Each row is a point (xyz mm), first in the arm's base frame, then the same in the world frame.
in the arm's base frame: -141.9 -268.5 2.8
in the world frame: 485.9 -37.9 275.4
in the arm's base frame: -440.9 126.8 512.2
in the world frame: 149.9 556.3 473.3
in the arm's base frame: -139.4 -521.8 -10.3
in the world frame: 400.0 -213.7 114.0
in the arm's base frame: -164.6 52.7 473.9
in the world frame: 175.6 303.9 610.8
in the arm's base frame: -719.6 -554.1 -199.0
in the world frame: 520.8 127.2 -378.5
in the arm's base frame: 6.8 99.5 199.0
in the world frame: 458.4 151.8 674.5
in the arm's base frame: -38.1 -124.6 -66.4
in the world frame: 612.4 -29.5 417.5
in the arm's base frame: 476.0 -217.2 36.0
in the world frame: 518.1 -428.4 757.1
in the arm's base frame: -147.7 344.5 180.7
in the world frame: 559.3 421.2 712.8
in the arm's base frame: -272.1 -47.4 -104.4
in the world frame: 661.1 177.7 287.7
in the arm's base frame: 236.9 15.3 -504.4
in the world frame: 1088.4 -229.1 561.4
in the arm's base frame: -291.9 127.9 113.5
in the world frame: 527.2 360.4 453.0
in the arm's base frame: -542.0 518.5 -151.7
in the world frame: 905.0 737.9 436.2
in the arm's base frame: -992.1 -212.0 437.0
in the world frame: 49.6 696.3 -154.9
